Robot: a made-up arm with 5 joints.
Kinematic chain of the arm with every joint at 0, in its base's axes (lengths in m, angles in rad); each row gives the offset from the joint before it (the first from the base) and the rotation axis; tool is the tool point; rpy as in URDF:
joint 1: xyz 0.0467 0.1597 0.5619 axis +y
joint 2: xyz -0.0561 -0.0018 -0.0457 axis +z
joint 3: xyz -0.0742 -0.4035 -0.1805 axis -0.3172 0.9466 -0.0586
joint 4: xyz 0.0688 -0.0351 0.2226 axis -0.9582 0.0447 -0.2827
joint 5: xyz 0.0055 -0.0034 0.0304 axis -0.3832 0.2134 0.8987
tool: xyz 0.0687 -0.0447 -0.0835 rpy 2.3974 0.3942 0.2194
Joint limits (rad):
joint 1: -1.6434..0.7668
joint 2: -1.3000..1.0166
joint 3: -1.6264..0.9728
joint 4: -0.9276..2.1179
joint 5: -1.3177..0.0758
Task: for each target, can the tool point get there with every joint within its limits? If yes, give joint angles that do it. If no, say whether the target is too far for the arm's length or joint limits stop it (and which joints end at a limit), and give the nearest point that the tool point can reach.
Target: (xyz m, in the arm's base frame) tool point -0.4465 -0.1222 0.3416
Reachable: yes | joints -0.4579 -0.9663 -0.3757 0.9488 -0.2742
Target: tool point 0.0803 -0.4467 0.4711
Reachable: yes | joints 0.0240 0.4323 -1.3533 0.2352 -0.2342
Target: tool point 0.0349 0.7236 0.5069
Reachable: no: joint limits stop it (at a limit: joint 1, joint 2, joint 3, joint 4) | nearest point 0.2804 0.1398 0.2163 | short by 0.697 m
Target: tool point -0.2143 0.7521 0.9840
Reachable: no: joint limits stop it (at a limit: joint 1, joint 2, joint 4) | nearest point -0.4754 0.2845 1.0074 | short by 0.536 m
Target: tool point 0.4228 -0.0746 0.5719
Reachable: yes | joints -0.0546 0.7322 0.5724 1.7253 -0.1832
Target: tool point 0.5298 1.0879 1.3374
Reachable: no: too far | nearest point 0.2807 0.1402 0.9375 | short by 1.058 m
